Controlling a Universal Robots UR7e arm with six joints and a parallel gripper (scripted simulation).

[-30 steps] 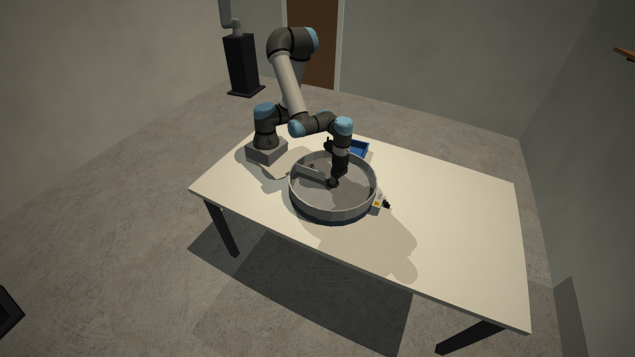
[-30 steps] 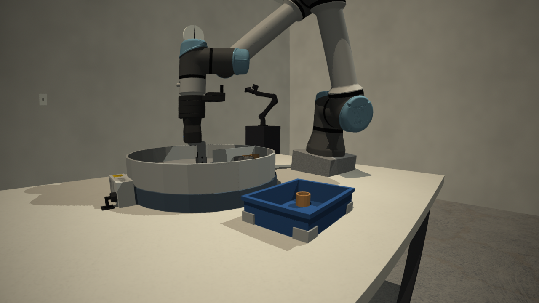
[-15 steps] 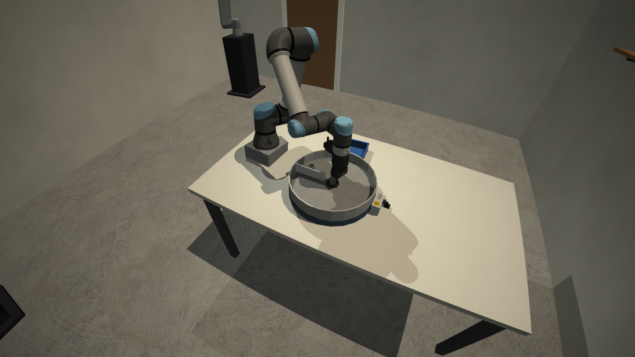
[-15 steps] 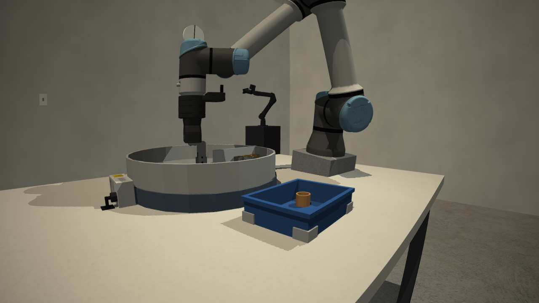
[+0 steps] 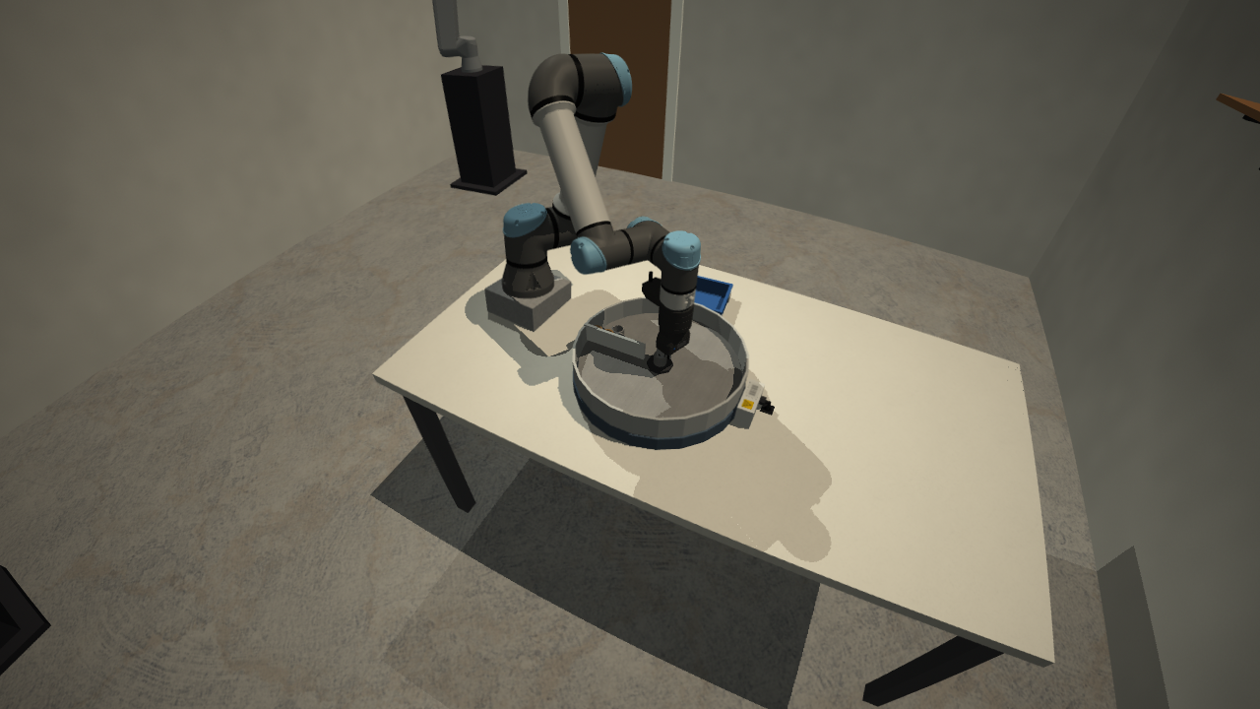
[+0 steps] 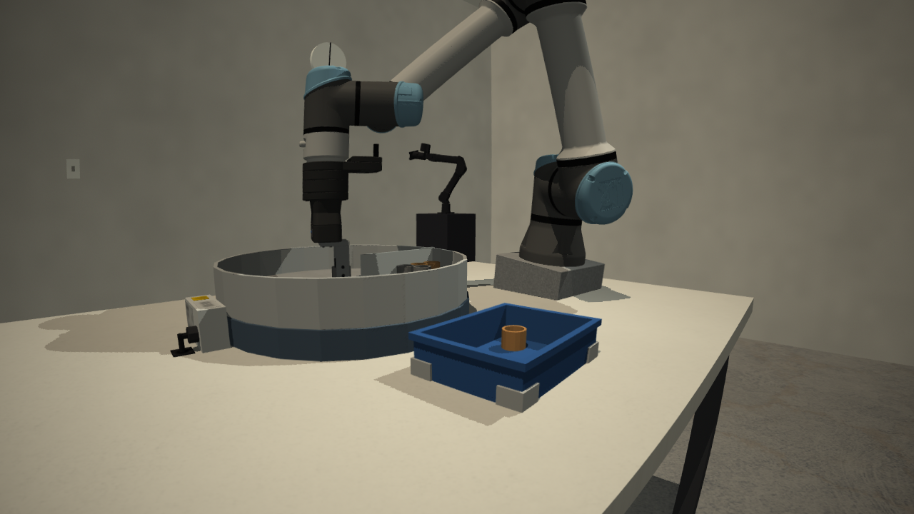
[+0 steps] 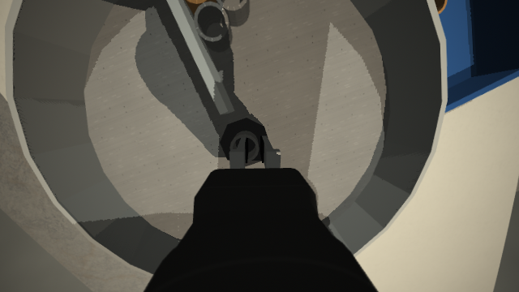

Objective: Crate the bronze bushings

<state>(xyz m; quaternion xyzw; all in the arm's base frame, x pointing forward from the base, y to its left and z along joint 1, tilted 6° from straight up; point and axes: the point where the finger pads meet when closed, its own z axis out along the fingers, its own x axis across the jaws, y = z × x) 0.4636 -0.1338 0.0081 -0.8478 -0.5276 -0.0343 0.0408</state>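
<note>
The turning table lies 10 mm ahead of my hand, 10 mm to the right of it and 30 mm below it. The rest, counted from my hand: blue crate: 10 mm behind, 330 mm to the left, 60 mm below.
</note>
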